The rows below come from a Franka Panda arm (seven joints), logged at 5 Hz.
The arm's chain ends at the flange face. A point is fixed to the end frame.
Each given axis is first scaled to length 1.
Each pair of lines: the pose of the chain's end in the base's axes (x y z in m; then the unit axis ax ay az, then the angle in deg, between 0 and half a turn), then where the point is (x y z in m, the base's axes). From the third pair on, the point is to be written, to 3 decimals.
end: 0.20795, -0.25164, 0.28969, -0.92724, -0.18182, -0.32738, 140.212
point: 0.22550 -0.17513 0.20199
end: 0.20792, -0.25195, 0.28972, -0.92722, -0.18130, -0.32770, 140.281
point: 0.22562 -0.17553 0.20198
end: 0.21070, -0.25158, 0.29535, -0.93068, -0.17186, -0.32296, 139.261
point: 0.227 -0.174 0.209
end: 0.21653, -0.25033, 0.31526, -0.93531, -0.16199, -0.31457, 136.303
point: 0.230 -0.168 0.232
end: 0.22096, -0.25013, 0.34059, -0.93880, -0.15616, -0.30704, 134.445
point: 0.232 -0.166 0.259
